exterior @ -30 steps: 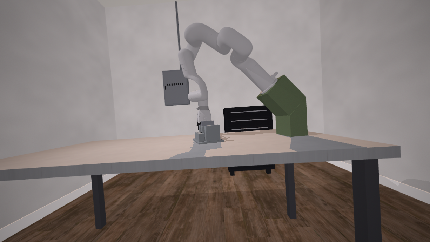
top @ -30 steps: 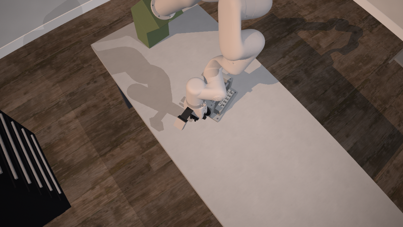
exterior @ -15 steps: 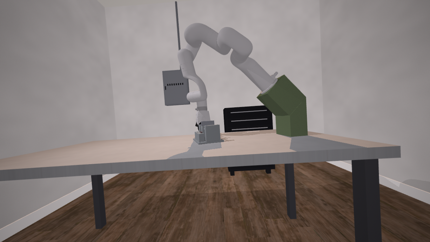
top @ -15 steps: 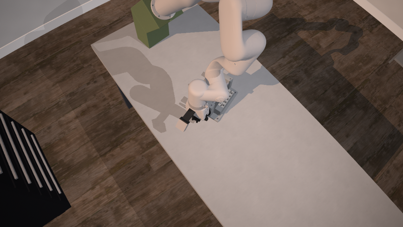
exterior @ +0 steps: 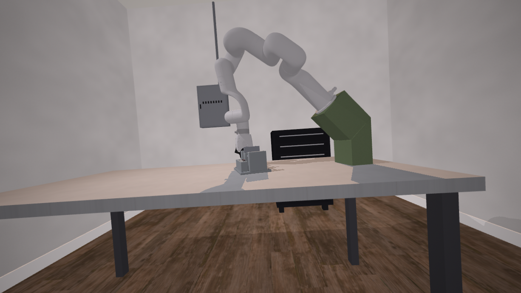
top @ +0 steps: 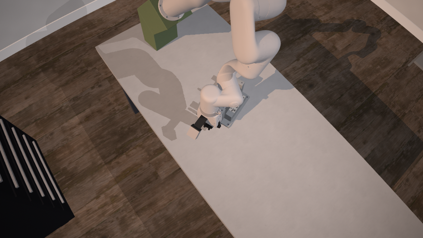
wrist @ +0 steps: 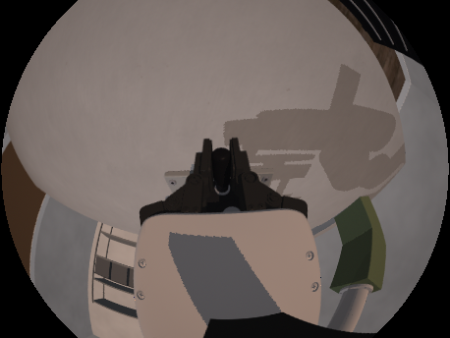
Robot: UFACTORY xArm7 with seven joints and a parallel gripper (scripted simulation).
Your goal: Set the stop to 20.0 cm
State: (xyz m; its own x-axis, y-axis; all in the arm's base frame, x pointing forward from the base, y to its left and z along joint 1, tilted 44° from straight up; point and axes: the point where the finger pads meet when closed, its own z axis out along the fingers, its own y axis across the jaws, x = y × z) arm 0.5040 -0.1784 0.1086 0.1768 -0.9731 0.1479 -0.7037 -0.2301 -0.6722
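Now: hand 3 cm past the grey stop block, 14 cm to the right of it and 5 cm below it. Also, from my hand: handwheel knob: 1 cm to the left; black handwheel: 1 cm behind, 2 cm to the left, 1 cm above.
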